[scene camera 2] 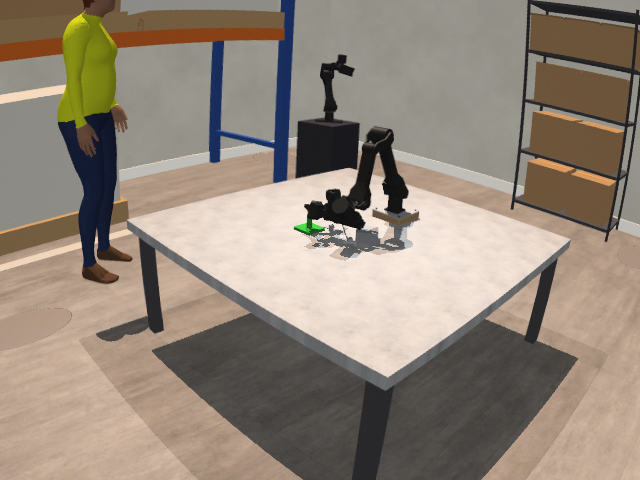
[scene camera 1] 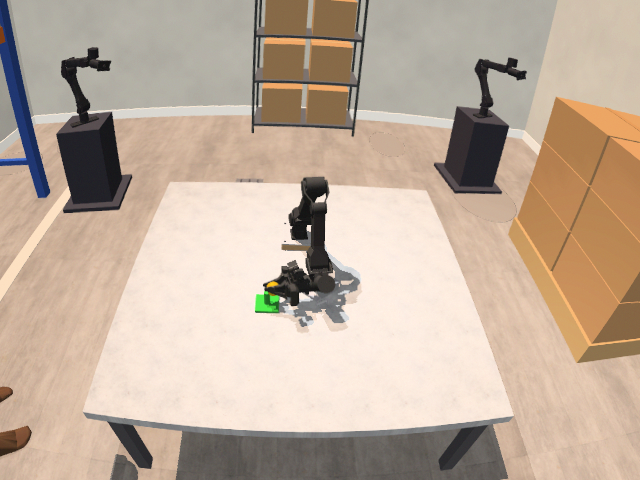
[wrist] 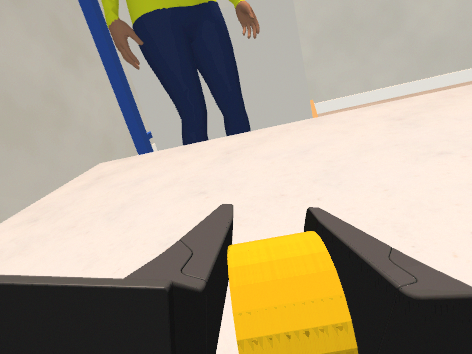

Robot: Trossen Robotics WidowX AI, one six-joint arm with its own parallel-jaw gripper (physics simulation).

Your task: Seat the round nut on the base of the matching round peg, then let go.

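The round nut (scene camera 1: 272, 288) (wrist: 290, 285) is a thick yellow ring. My gripper (scene camera 1: 268, 286) (scene camera 2: 308, 207) (wrist: 268, 217) is shut on it, with one black finger on each side. The round peg (scene camera 1: 267, 298) (scene camera 2: 309, 219) is green and stands upright on its flat green base (scene camera 1: 261, 306) (scene camera 2: 309, 228). My fingertips and the nut are at the height of the peg's top, above the base. The fingers hide the nut in scene camera 2, and part of the peg's top. I cannot tell whether the nut's hole is around the peg. The peg does not show in the wrist view.
The peg and base stand on a large pale table (scene camera 1: 289, 377) (scene camera 2: 392, 320) (wrist: 150, 195), in front of my arm's mount (scene camera 1: 294, 247) (scene camera 2: 395, 215). A person (scene camera 2: 93, 67) (wrist: 175, 55) stands beyond the table's edge. Boxes, a shelf rack and two other arms on pedestals stand on the floor.
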